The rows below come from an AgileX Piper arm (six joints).
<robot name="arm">
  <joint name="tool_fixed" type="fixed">
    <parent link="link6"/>
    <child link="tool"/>
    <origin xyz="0 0 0" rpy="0 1.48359 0"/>
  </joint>
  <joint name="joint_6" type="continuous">
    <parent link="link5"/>
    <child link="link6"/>
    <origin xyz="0.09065 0 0.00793" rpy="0 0 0"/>
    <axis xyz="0.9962 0 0.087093"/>
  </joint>
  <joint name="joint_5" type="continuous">
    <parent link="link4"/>
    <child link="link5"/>
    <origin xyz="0 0 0" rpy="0 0 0"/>
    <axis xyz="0 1 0"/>
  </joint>
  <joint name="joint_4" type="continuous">
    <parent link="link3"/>
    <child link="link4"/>
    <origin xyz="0.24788 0 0.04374" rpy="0 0 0"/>
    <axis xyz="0.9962 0 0.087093"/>
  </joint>
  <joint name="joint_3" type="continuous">
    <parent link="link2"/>
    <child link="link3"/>
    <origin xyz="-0.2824 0 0.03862" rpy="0 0 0"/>
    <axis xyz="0 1 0"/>
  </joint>
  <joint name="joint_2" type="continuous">
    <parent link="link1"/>
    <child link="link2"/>
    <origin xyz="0 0 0" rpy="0 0 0"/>
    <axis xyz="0 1 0"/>
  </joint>
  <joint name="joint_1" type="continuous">
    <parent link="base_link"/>
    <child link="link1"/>
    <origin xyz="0 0 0.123" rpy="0 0 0"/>
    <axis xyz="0 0 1"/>
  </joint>
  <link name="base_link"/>
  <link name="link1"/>
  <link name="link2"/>
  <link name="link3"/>
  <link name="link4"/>
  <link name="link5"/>
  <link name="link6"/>
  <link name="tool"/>
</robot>
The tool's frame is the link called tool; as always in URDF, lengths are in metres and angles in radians. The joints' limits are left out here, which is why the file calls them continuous.
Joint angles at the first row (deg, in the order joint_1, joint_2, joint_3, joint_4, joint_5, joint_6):
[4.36 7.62 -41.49 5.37 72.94 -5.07]
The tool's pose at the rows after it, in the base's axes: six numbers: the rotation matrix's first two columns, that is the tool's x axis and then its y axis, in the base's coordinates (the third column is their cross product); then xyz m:
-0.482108 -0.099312 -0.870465 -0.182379 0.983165 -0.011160 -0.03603 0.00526 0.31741
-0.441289 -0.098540 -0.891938 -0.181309 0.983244 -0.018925 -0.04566 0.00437 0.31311
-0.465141 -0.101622 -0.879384 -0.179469 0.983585 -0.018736 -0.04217 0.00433 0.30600
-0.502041 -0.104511 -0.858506 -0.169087 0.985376 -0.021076 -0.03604 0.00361 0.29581
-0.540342 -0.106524 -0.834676 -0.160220 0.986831 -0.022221 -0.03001 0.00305 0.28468
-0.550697 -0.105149 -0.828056 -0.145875 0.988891 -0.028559 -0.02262 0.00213 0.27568
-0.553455 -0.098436 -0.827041 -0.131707 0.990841 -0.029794 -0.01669 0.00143 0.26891
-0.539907 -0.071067 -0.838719 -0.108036 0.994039 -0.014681 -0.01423 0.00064 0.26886
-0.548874 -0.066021 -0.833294 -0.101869 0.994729 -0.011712 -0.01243 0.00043 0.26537
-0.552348 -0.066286 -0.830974 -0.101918 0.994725 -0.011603 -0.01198 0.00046 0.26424
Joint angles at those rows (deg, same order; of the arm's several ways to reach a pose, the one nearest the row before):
[4.36 2.35 -41.01 5.26 73.33 -5.10]
[4.36 -0.85 -40.57 5.15 73.45 -5.19]
[4.36 -1.07 -38.97 4.95 73.60 -5.19]
[4.36 -1.07 -36.59 4.17 73.60 -4.97]
[4.36 -1.07 -34.06 3.50 73.60 -4.73]
[4.36 -1.07 -31.49 2.55 71.66 -4.42]
[4.36 -1.06 -29.47 1.81 69.71 -3.84]
[4.36 -1.07 -29.00 1.17 68.05 -2.14]
[4.36 -1.07 -28.19 0.93 67.81 -1.73]
[4.37 -1.07 -27.95 0.93 67.81 -1.73]

